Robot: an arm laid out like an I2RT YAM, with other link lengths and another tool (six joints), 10 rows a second.
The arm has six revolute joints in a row. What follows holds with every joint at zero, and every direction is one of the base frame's. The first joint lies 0.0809 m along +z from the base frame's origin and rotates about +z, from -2.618 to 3.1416 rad. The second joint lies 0.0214 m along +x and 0.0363 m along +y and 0.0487 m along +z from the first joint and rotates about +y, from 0 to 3.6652 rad. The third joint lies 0.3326 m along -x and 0.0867 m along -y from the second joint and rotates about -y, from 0 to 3.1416 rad. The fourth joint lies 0.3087 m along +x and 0.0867 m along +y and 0.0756 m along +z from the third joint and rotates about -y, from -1.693 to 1.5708 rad. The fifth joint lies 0.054 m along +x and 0.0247 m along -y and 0.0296 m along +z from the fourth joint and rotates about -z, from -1.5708 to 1.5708 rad. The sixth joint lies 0.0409 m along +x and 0.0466 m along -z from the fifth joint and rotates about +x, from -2.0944 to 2.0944 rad. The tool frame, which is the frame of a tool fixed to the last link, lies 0.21 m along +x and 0.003 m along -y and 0.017 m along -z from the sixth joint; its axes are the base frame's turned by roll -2.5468, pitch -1.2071 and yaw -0.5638 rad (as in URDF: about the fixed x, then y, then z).
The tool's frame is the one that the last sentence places.
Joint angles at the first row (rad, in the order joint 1, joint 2, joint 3, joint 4, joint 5, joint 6):
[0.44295, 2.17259, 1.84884, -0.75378, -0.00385, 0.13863]
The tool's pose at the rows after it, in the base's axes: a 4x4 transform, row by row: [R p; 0 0 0 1], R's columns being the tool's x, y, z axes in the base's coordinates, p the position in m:
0.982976, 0.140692, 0.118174, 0.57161; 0.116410, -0.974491, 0.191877, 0.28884; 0.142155, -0.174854, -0.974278, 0.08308; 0, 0, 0, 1
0.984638, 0.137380, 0.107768, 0.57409; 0.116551, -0.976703, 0.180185, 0.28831; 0.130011, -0.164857, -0.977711, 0.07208; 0, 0, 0, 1
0.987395, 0.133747, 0.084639, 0.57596; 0.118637, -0.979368, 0.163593, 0.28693; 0.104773, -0.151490, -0.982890, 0.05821; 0, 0, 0, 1
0.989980, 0.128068, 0.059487, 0.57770; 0.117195, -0.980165, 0.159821, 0.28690; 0.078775, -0.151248, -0.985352, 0.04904; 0, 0, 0, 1
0.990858, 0.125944, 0.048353, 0.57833; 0.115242, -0.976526, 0.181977, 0.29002; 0.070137, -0.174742, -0.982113, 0.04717; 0, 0, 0, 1
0.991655, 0.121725, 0.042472, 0.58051; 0.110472, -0.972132, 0.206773, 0.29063; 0.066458, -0.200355, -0.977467, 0.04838; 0, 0, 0, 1
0.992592, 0.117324, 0.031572, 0.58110; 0.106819, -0.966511, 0.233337, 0.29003; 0.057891, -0.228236, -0.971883, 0.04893; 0, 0, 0, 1
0.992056, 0.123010, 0.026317, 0.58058; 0.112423, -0.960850, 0.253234, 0.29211; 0.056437, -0.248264, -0.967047, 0.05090; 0, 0, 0, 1
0.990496, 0.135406, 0.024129, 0.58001; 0.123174, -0.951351, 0.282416, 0.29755; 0.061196, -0.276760, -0.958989, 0.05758; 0, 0, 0, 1
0.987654, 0.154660, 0.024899, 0.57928; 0.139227, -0.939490, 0.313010, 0.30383; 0.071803, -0.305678, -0.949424, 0.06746; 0, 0, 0, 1
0.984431, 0.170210, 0.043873, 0.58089; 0.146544, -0.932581, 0.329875, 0.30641; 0.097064, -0.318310, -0.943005, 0.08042; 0, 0, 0, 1
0.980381, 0.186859, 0.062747, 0.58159; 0.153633, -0.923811, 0.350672, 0.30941; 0.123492, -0.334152, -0.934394, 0.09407; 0, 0, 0, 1
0.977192, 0.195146, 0.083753, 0.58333; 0.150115, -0.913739, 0.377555, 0.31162; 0.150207, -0.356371, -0.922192, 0.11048; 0, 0, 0, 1
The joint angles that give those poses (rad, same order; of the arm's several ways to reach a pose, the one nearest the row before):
[0.44179, 2.18628, 1.84542, -0.74926, -0.02251, 0.14360]
[0.44178, 2.21146, 1.85658, -0.75020, -0.01650, 0.14219]
[0.44027, 2.24856, 1.88297, -0.76809, -0.01248, 0.13844]
[0.43595, 2.28278, 1.91861, -0.79448, -0.02045, 0.13929]
[0.42992, 2.29105, 1.92630, -0.79460, -0.04587, 0.14412]
[0.41890, 2.29357, 1.93194, -0.79308, -0.07280, 0.14725]
[0.40538, 2.29365, 1.93169, -0.79233, -0.10463, 0.14870]
[0.39970, 2.29020, 1.92893, -0.78885, -0.12812, 0.14546]
[0.39579, 2.28223, 1.92977, -0.78547, -0.15967, 0.14161]
[0.39272, 2.27002, 1.93127, -0.78242, -0.19292, 0.13349]
[0.39138, 2.24874, 1.92647, -0.77208, -0.20409, 0.12748]
[0.38970, 2.22410, 1.91665, -0.75788, -0.21912, 0.12257]
[0.38485, 2.19842, 1.91132, -0.74515, -0.23751, 0.12715]

